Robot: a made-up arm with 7 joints. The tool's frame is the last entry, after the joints. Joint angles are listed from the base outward. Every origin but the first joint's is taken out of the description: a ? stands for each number. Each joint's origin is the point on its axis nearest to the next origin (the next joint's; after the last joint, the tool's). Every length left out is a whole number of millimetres.
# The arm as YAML. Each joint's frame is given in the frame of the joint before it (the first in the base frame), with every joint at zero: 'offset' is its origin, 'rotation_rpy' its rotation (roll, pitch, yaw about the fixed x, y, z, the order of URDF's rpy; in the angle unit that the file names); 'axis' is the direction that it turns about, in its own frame. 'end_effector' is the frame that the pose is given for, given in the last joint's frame.
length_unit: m
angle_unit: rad
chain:
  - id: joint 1
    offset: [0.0, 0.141, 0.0]
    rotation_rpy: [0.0, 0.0, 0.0]
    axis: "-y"
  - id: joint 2
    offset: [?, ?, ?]
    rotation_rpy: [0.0, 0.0, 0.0]
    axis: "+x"
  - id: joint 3
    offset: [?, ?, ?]
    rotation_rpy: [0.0, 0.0, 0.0]
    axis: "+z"
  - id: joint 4
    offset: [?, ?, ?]
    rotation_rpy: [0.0, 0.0, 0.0]
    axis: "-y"
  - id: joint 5
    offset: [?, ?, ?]
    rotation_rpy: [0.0, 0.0, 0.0]
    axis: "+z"
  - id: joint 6
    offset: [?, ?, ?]
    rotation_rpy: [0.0, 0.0, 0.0]
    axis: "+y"
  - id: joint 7
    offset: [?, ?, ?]
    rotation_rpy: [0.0, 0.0, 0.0]
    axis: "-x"
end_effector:
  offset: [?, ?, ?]
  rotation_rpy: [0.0, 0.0, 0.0]
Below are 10 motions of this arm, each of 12 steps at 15 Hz.
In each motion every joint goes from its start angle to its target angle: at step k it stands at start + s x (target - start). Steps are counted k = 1, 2, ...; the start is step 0. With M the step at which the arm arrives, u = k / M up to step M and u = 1 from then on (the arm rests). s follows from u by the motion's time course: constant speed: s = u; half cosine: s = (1 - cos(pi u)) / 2; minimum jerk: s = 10 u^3 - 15 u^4 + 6 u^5.
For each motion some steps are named. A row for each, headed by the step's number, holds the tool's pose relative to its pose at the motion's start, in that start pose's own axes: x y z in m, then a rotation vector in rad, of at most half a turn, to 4 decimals.
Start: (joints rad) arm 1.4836 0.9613 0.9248 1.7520 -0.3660 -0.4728 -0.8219
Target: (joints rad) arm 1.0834 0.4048 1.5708 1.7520 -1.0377 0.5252 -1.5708
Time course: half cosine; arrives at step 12
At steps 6, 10, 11, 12:
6: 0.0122 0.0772 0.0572 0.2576 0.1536 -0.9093
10: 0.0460 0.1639 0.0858 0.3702 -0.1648 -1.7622
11: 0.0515 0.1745 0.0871 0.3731 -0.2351 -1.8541
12: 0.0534 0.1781 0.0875 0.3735 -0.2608 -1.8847

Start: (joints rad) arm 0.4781 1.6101 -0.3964 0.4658 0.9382 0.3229 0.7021
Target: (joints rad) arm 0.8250 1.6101 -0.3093 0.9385 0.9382 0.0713 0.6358
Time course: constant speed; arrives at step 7
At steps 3, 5, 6, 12:
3: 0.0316 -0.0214 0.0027 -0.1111 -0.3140 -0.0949
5: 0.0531 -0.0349 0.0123 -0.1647 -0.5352 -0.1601
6: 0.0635 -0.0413 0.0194 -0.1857 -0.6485 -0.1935
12: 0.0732 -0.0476 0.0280 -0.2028 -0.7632 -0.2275

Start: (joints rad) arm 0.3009 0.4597 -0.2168 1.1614 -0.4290 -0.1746 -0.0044
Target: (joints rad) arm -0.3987 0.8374 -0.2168 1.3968 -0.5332 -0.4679 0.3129
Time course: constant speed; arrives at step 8
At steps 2, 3, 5, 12:
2: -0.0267 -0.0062 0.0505 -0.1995 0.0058 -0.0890
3: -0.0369 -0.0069 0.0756 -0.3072 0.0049 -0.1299
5: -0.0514 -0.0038 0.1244 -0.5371 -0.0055 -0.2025
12: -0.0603 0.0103 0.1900 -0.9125 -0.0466 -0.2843

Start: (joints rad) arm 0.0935 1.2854 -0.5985 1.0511 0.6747 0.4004 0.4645
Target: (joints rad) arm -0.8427 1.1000 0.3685 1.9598 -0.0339 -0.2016 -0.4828
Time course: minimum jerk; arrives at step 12
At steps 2, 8, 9, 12:
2: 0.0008 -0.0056 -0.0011 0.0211 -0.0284 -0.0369
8: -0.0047 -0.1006 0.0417 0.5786 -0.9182 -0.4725
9: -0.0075 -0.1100 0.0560 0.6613 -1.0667 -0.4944
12: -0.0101 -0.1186 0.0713 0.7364 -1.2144 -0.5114

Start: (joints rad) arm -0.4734 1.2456 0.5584 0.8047 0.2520 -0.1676 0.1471
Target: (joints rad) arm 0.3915 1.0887 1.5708 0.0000 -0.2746 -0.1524 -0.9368
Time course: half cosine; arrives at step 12
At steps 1, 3, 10, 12:
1: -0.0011 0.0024 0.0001 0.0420 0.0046 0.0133
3: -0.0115 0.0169 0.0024 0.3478 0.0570 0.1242
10: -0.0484 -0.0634 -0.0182 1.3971 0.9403 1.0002
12: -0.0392 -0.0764 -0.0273 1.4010 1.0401 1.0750

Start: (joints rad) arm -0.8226 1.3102 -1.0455 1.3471 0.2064 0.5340 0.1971
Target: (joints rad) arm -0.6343 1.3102 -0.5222 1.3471 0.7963 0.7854 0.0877
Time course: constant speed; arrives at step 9
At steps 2, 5, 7, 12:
2: 0.0059 0.0282 0.0101 0.0656 -0.0307 0.2093
5: 0.0094 0.0682 0.0312 0.1316 -0.1068 0.5125
7: 0.0081 0.0924 0.0488 0.1534 -0.1782 0.7033
12: 0.0039 0.1141 0.0686 0.1578 -0.2666 0.8813

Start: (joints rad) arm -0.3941 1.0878 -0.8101 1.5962 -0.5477 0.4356 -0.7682
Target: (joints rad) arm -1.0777 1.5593 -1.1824 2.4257 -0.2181 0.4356 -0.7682
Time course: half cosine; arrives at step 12
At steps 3, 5, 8, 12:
3: 0.0066 0.0109 0.0302 -0.1153 -0.0792 0.0736
5: 0.0153 0.0358 0.0734 -0.3166 -0.1793 0.2009
8: 0.0246 0.0987 0.1277 -0.7152 -0.2764 0.4412
12: 0.0280 0.1491 0.1431 -1.0078 -0.2821 0.6040

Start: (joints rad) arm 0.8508 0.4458 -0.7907 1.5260 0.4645 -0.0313 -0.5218
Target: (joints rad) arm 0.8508 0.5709 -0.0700 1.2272 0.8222 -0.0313 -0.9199
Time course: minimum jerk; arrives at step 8
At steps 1, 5, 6, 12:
1: 0.0001 0.0026 -0.0010 0.0197 0.0025 0.0037
5: 0.0107 0.1245 -0.0163 0.8793 0.0812 0.2400
6: 0.0144 0.1540 -0.0112 1.0796 0.0930 0.3227
12: 0.0166 0.1713 -0.0065 1.1978 0.0992 0.3782

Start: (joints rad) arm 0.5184 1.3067 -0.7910 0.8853 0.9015 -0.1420 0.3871
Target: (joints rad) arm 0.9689 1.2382 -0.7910 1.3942 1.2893 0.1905 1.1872
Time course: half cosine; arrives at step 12
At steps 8, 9, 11, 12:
8: 0.1158 -0.0272 -0.0191 -0.8462 -0.4765 0.1545
9: 0.1322 -0.0308 -0.0166 -0.9763 -0.5414 0.1399
11: 0.1522 -0.0354 -0.0116 -1.1422 -0.6186 0.1089
12: 0.1548 -0.0360 -0.0108 -1.1642 -0.6283 0.1038

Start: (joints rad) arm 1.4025 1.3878 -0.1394 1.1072 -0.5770 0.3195 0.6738
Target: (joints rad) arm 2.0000 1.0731 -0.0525 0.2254 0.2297 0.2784 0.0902
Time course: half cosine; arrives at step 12
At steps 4, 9, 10, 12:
4: -0.0166 -0.0050 -0.0215 0.0426 -0.0315 0.3894
9: -0.0134 -0.0345 -0.0671 0.1111 0.0218 1.3389
10: -0.0076 -0.0384 -0.0718 0.1070 0.0473 1.4594
12: -0.0018 -0.0414 -0.0755 0.0997 0.0727 1.5590

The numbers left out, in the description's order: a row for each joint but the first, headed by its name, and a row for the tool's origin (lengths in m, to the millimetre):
joint 2: 0.0 0.0 0.0
joint 3: 0.0 0.0 -0.275
joint 4: 0.0 0.0 0.0
joint 5: 0.0 0.0 -0.181
joint 6: 0.0 0.0 0.0
joint 7: 0.0 0.0 0.0
tool: 0.0 0.0 0.0

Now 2 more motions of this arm.
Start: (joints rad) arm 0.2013 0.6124 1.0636 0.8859 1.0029 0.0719 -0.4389
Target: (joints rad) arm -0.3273 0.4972 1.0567 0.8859 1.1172 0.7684 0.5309
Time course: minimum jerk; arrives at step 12
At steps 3, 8, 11, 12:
3: 0.0010 0.0158 0.0004 -0.0713 0.0735 -0.0640
8: 0.0300 0.1198 0.0151 -0.4425 0.6717 -0.2145
11: 0.0460 0.1487 0.0237 -0.5126 0.8550 -0.1579
12: 0.0465 0.1494 0.0239 -0.5140 0.8594 -0.1559

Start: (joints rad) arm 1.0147 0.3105 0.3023 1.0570 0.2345 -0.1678 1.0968
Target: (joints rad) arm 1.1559 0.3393 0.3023 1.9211 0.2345 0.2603 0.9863
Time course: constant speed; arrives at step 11
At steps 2, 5, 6, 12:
2: 0.0344 0.0043 -0.0110 -0.0151 -0.0557 -0.0844
5: 0.0859 0.0011 -0.0213 -0.0373 -0.1363 -0.2127
6: 0.1025 -0.0024 -0.0231 -0.0444 -0.1623 -0.2559
12: 0.1758 -0.0362 -0.0202 -0.0757 -0.2874 -0.4760

